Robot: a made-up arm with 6 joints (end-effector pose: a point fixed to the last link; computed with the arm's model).
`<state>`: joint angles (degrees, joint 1 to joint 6).
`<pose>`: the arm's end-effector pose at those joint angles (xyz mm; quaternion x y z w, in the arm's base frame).
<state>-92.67 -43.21 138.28 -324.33 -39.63 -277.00</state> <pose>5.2 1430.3 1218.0 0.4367 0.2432 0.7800 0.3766</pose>
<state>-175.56 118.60 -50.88 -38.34 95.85 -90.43</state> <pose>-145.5 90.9 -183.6 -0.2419 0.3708 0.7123 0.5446</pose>
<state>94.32 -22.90 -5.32 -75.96 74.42 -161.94</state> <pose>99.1 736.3 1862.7 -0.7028 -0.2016 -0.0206 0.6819</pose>
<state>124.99 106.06 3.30 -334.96 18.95 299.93</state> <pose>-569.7 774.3 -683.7 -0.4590 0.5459 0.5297 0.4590</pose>
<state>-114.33 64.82 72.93 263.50 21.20 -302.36</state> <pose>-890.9 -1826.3 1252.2 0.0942 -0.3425 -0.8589 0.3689</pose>
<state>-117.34 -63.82 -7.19 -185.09 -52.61 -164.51</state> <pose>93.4 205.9 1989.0 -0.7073 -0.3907 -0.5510 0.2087</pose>
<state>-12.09 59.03 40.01 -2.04 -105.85 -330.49</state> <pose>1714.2 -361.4 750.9 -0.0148 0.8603 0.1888 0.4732</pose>
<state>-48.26 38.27 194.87 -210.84 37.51 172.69</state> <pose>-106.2 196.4 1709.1 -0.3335 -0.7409 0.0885 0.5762</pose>
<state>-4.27 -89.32 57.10 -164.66 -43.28 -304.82</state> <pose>-1640.3 152.5 1028.3 -0.1331 -0.5454 0.8249 0.0655</pose>
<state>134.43 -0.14 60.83 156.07 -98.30 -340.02</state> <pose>-236.4 335.8 2402.1 -0.2945 -0.1013 -0.2124 0.9262</pose>
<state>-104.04 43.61 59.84 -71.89 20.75 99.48</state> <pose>-488.4 -1723.8 1681.2 -0.2442 0.0718 -0.8737 0.4146</pose>
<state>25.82 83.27 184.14 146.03 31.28 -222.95</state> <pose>732.9 407.8 1755.8 0.4793 -0.3109 0.5905 0.5700</pose>
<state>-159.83 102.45 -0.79 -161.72 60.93 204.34</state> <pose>-768.7 -234.2 -513.2 0.8989 0.3361 -0.0542 0.2759</pose>
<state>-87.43 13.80 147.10 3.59 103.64 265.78</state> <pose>-7.0 379.2 1927.5 -0.6845 -0.1810 0.6701 0.2228</pose>
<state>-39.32 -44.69 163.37 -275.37 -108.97 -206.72</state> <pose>-965.8 590.1 767.5 -0.2663 0.2118 -0.8115 0.4750</pose>
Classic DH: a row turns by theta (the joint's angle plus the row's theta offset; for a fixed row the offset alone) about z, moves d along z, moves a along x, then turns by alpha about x. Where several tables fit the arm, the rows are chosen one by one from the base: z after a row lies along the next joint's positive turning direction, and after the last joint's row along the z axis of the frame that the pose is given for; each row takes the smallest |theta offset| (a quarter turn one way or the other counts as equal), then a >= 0, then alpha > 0; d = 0 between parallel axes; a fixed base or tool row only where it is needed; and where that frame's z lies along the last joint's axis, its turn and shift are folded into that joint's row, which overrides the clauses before.
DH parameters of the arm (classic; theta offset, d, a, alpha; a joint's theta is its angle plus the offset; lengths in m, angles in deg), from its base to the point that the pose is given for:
joint 1: 0 0.6303 0.2034 -90
joint 2: -90 0 0.874 180
joint 3: 0 0 0.108 -90
joint 4: 0 -0.9078 0 90
joint 5: 0 0 0 -90
joint 6: 90 -0.1651 0 90
tool (fixed): -90 0 0 0

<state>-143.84 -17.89 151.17 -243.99 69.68 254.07</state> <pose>905.9 489.7 1605.8 -0.9221 0.2648 -0.2741 0.0675</pose>
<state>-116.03 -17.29 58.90 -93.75 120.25 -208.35</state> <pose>-147.5 22.3 2289.1 -0.2226 0.1681 0.9191 0.2785</pose>
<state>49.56 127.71 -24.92 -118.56 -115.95 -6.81</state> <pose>53.3 263.5 -447.4 -0.5741 -0.6494 0.4344 0.2450</pose>
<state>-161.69 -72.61 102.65 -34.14 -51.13 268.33</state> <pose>1578.4 446.3 973.5 -0.3516 -0.3005 -0.2636 0.8465</pose>
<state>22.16 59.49 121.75 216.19 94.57 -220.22</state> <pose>1328.4 436.1 1854.3 0.2230 0.1901 -0.2007 0.9348</pose>
